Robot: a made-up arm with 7 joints. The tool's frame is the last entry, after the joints.
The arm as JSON. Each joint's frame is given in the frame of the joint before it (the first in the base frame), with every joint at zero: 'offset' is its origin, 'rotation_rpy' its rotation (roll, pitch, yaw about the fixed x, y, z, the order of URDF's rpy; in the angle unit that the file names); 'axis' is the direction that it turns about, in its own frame. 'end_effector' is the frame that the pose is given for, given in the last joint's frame.
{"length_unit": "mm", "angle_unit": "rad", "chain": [
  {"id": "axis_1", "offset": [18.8, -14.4, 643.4], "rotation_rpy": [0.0, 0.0, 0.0], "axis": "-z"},
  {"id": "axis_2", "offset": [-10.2, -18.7, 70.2], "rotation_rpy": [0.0, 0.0, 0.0], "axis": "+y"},
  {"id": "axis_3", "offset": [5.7, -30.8, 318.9], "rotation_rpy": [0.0, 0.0, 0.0], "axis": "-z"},
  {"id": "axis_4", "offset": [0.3, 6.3, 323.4], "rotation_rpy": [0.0, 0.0, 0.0], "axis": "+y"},
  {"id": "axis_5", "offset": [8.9, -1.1, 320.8], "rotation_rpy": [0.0, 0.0, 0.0], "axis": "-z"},
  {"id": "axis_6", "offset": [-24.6, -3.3, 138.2], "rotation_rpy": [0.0, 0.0, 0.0], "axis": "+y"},
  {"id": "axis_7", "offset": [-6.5, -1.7, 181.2], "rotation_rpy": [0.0, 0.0, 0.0], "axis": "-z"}
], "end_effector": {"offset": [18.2, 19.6, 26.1], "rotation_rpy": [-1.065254, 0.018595, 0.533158]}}
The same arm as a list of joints. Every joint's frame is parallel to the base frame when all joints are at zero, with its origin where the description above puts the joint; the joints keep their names.
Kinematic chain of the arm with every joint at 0, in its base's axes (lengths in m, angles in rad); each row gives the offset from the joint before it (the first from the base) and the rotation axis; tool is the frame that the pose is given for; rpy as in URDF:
axis_1: xyz 0.0188 -0.0144 0.6434 axis -z
axis_2: xyz -0.0102 -0.0187 0.0702 axis +y
axis_3: xyz 0.0057 -0.0308 0.3189 axis -z
axis_4: xyz 0.0003 0.0063 0.3234 axis +y
axis_5: xyz 0.0089 -0.0011 0.3208 axis -z
axis_6: xyz -0.0246 -0.0033 0.1382 axis +y
axis_7: xyz -0.0065 -0.0017 0.1812 axis -z
tool: xyz 0.0182 0.0196 0.0261 rpy -1.0653 0.0186 0.5332

